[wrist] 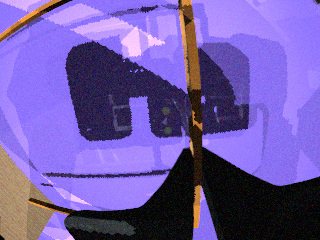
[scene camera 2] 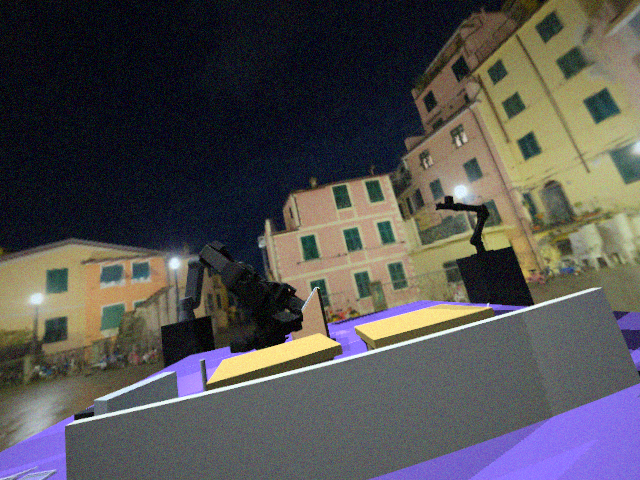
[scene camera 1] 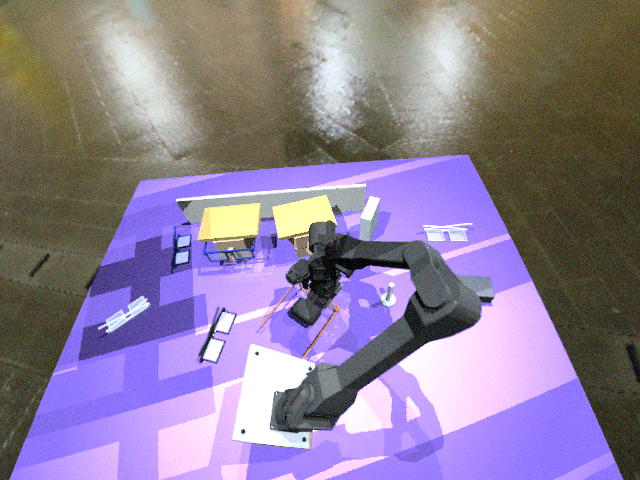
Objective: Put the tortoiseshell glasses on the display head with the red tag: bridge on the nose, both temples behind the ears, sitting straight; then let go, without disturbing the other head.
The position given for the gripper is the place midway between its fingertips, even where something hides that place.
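Observation:
Scene camera 1 has the gripper [scene camera 1: 326, 302], and it's got the grey wall [scene camera 1: 342, 198] as well. On scene camera 2 there's a white block [scene camera 2: 162, 387], then that same grey wall [scene camera 2: 407, 403], plus a display head [scene camera 2: 405, 327] and a display head [scene camera 2: 316, 349]. The wrist view gives you the gripper [wrist: 192, 153] again, but the white block is out of frame in the wrist view.

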